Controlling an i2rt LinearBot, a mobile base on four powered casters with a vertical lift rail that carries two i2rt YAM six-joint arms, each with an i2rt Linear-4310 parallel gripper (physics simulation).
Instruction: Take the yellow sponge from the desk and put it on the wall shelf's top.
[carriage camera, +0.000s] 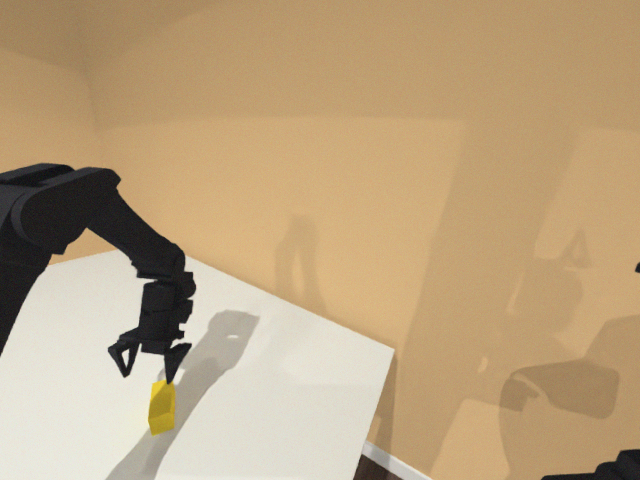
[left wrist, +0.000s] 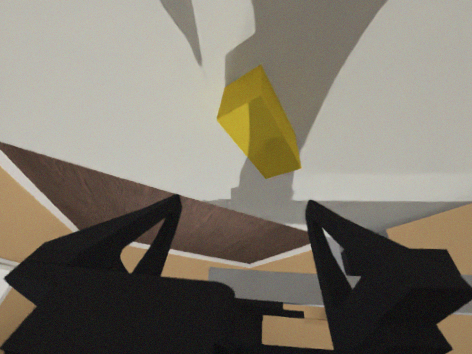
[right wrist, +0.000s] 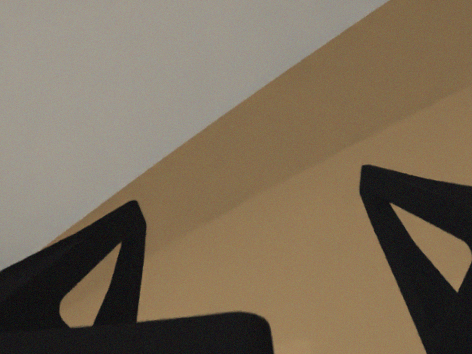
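Pixels of known places: left gripper, fingertip midpoint: (carriage camera: 148, 379) (left wrist: 242, 203); right gripper, fingertip midpoint: (right wrist: 249, 195); left arm's base, origin of the base link: (left wrist: 245, 306).
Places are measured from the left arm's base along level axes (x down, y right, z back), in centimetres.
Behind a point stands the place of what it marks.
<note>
The yellow sponge (carriage camera: 162, 406) @[z -26.7, x 11.7, y 4.9 cm] (left wrist: 265, 132) @[z -30.4, x 11.7, y 3.5 cm] is a small block on the white desk (carriage camera: 289, 428) @[z -26.4, x 17.2, y 32.6 cm] (left wrist: 100, 100) @[z -31.8, x 17.2, y -15.0 cm]. My left gripper (carriage camera: 147, 379) @[z -28.5, x 6.0, y 1.7 cm] (left wrist: 242, 203) @[z -28.5, x 6.0, y 1.7 cm] is open and empty, above the desk. In the carriage view its right fingertip overlaps the sponge's far end; in the left wrist view the sponge shows beyond the fingertips, roughly in line with the gap between them. My right gripper (right wrist: 249, 195) @[z -3.9, x -43.3, y 63.9 cm] is open and empty, with wall and ceiling behind it. The wall shelf does not show in the carriage view.
A tan wall (carriage camera: 336, 180) @[z -73.3, x -35.0, y 42.3 cm] rises behind the desk, whose right corner shows in the carriage view. Brown wooden floor (carriage camera: 374, 471) @[z -49.7, x 89.2, y 72.8 cm] (left wrist: 210, 230) @[z 208.7, x 89.2, y -74.3 cm] shows past the desk's edge. Part of the right arm (carriage camera: 615, 467) @[z -2.0, x -20.1, y 59.4 cm] shows at the lower right. Arm shadows fall on desk and wall.
</note>
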